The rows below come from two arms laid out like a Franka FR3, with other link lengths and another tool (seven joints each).
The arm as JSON. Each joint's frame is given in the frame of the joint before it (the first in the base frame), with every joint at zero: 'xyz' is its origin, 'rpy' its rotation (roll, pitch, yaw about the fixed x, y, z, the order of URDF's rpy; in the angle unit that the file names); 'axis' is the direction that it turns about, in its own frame. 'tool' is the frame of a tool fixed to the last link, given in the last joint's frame.
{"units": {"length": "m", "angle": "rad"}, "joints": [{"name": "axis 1", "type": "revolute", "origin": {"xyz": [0.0, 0.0, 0.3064], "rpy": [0.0, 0.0, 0.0]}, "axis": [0.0, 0.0, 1.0]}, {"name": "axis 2", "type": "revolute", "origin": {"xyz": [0.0, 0.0, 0.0], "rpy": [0.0, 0.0, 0.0]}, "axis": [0.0, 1.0, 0.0]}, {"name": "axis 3", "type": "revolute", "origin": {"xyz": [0.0, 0.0, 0.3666], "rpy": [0.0, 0.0, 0.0]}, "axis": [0.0, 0.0, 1.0]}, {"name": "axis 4", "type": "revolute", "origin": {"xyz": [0.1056, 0.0, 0.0], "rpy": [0.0, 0.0, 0.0]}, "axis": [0.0, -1.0, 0.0]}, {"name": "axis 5", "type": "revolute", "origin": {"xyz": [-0.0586, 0.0, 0.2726], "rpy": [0.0, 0.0, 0.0]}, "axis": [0.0, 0.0, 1.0]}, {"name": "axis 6", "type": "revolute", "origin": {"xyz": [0.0, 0.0, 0.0], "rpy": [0.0, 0.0, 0.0]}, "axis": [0.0, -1.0, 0.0]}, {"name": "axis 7", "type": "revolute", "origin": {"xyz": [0.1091, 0.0, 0.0], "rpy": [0.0, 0.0, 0.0]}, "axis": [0.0, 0.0, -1.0]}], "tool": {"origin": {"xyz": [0.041, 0.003, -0.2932], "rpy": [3.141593, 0.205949, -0.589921]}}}
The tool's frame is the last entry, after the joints.
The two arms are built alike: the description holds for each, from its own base.
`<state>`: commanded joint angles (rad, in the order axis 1, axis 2, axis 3, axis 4, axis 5, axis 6, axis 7); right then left.
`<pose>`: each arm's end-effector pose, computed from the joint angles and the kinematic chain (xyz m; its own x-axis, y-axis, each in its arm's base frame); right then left.
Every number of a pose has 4 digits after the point.
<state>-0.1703 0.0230 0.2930 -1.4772 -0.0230 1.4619 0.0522 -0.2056 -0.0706 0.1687 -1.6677 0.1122 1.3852 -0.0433</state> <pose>0.5175 0.0565 0.4499 0.8413 -0.4920 -0.2240 -0.4975 -0.8667 0.0354 0.4398 0.0250 0.4144 0.7545 -0.4994 -0.4257 -0.5424 -0.8398 0.0238</pose>
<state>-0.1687 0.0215 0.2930 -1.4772 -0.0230 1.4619 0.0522 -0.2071 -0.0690 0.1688 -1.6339 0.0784 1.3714 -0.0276</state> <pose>0.5172 0.0574 0.4507 0.8424 -0.4907 -0.2226 -0.4962 -0.8675 0.0349 0.4441 0.0131 0.4236 0.7534 -0.5259 -0.3947 -0.5553 -0.8304 0.0463</pose>
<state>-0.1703 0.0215 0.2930 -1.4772 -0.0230 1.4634 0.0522 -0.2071 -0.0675 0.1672 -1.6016 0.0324 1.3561 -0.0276</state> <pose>0.5177 0.0566 0.4509 0.8419 -0.4920 -0.2215 -0.4976 -0.8667 0.0340 0.4470 -0.0021 0.4324 0.7578 -0.5444 -0.3596 -0.5574 -0.8267 0.0770</pose>
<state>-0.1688 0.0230 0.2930 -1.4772 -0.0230 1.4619 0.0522 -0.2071 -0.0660 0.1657 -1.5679 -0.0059 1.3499 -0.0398</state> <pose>0.5174 0.0573 0.4499 0.8420 -0.4908 -0.2240 -0.4962 -0.8675 0.0354 0.4528 -0.0147 0.4434 0.7711 -0.5502 -0.3206 -0.5521 -0.8285 0.0939</pose>
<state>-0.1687 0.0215 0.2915 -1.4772 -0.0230 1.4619 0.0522 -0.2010 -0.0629 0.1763 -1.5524 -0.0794 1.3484 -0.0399</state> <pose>0.5173 0.0566 0.4507 0.8416 -0.4920 -0.2226 -0.4975 -0.8668 0.0349 0.4560 -0.0305 0.4485 0.7799 -0.5632 -0.2730 -0.5437 -0.8257 0.1503</pose>
